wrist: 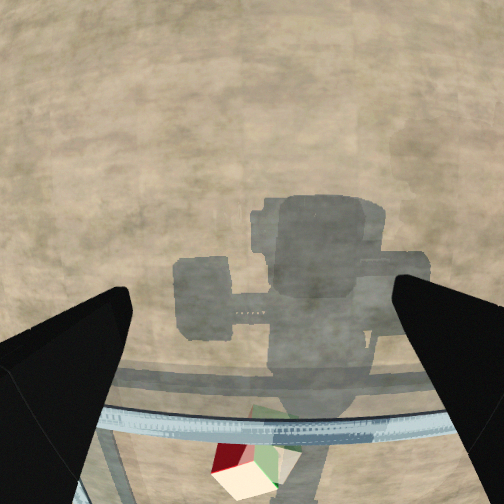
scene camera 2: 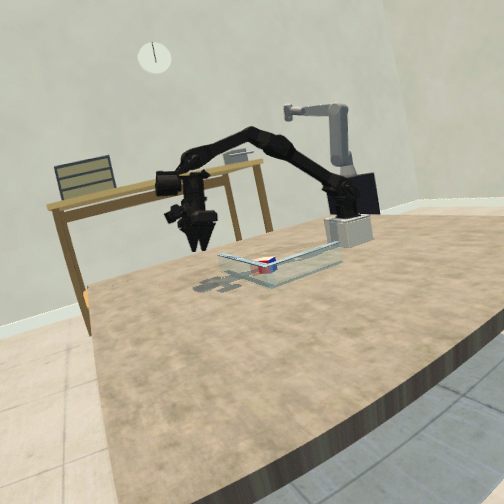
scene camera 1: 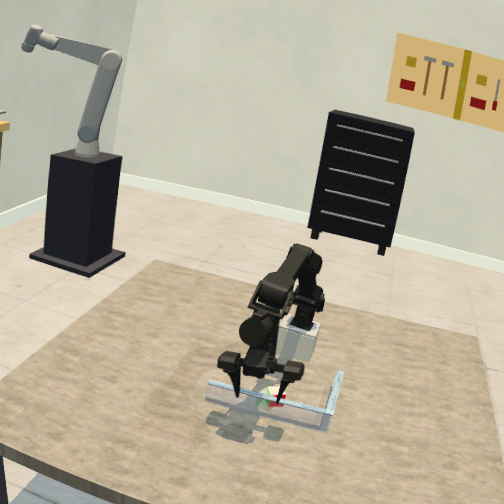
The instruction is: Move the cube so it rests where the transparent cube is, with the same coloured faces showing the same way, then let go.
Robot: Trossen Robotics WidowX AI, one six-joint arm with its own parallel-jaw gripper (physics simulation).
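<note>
The small multicoloured cube [wrist: 246, 470] lies on the table with red, cream and green faces showing; it also shows in scene camera 1 [scene camera 1: 275, 401] and scene camera 2 [scene camera 2: 265, 265]. A faint transparent cube [wrist: 275, 445] overlaps it, inside the corner of a translucent L-shaped rail [scene camera 1: 320, 398]. My gripper [scene camera 1: 261, 377] hangs open and empty above the table, a little above and beside the cube; it also shows in scene camera 2 [scene camera 2: 198, 235]. Its two black fingers [wrist: 260, 340] frame the wrist view.
The arm's white base block [scene camera 1: 296, 345] stands just behind the rail. A second grey arm on a black pedestal [scene camera 1: 78, 205] and a black drawer cabinet [scene camera 1: 359, 180] stand off the table. A wooden bench [scene camera 2: 150, 200] stands behind the table.
</note>
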